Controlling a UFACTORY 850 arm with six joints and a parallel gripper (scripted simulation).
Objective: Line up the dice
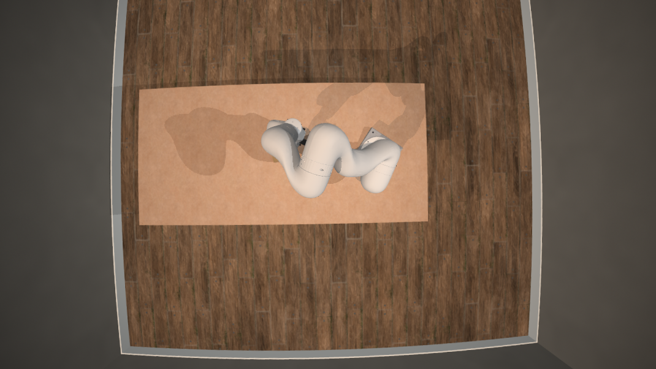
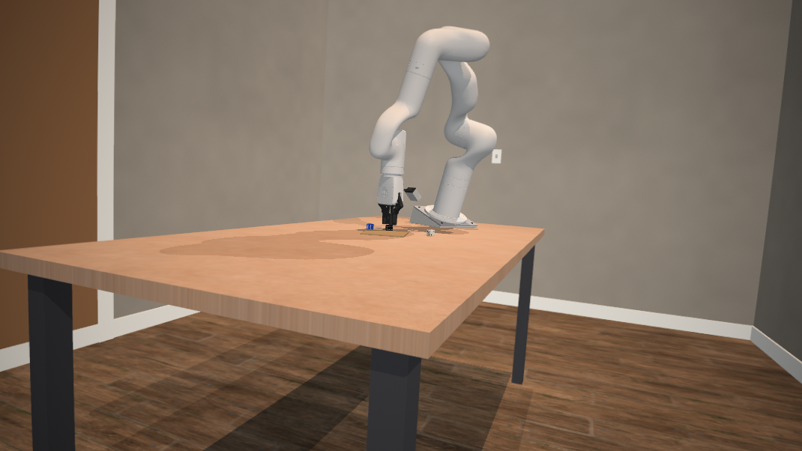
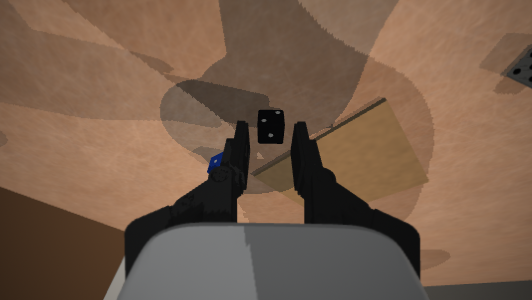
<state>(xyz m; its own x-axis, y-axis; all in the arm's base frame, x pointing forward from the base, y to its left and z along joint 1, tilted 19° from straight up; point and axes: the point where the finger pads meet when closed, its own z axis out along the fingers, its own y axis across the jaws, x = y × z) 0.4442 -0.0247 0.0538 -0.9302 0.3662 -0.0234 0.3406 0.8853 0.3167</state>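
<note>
My hand is 3 cm above the black die. The rest, counted from my hand: blue die 6 cm to the right, 3 cm below, 3 cm ahead; white die 17 cm to the left, 3 cm below, 1 cm ahead; mat 10 cm ahead, 5 cm to the left, 4 cm below.
</note>
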